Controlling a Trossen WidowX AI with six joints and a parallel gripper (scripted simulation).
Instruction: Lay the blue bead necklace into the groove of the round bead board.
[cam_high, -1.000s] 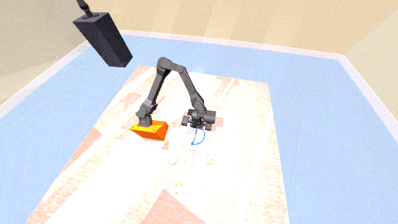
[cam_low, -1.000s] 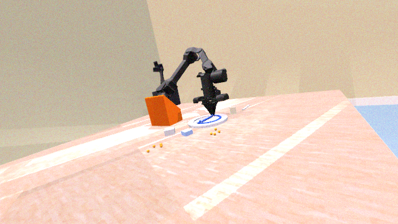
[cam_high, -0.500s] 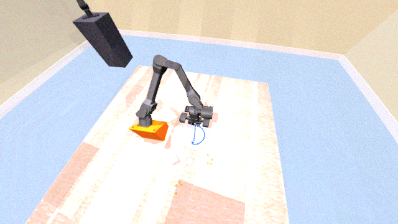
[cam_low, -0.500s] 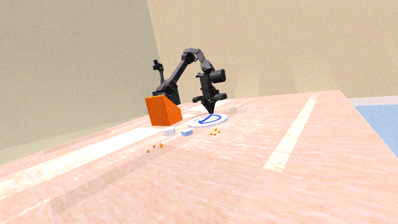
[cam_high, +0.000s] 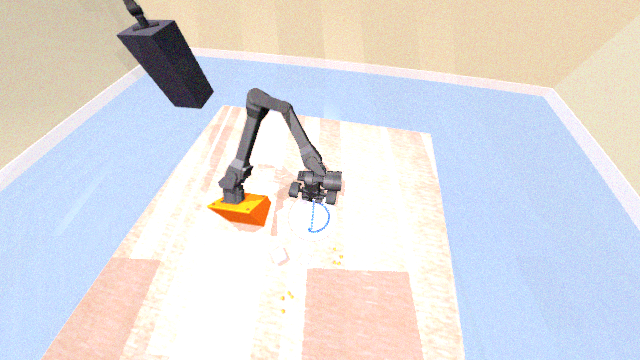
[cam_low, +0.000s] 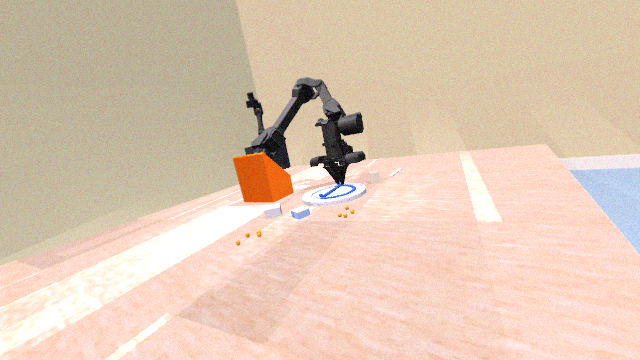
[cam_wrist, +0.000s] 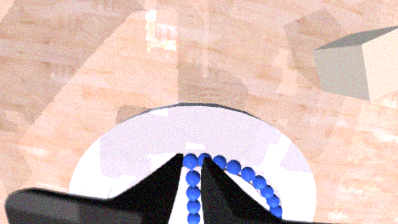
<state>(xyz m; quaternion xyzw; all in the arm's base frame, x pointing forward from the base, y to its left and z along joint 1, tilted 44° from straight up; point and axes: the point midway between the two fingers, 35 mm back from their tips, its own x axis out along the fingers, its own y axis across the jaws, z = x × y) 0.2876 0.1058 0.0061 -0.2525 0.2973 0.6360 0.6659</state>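
The round white bead board is 6 cm to the right of my gripper tip, 1 cm below it and 1 cm ahead of it. Round my gripper tip: white stick (19 cm to the left, 13 cm ahead, 1 cm below); then light blue cube (23 cm to the right, 1 cm below); then beige cube (9 cm ahead, 7 cm to the left).
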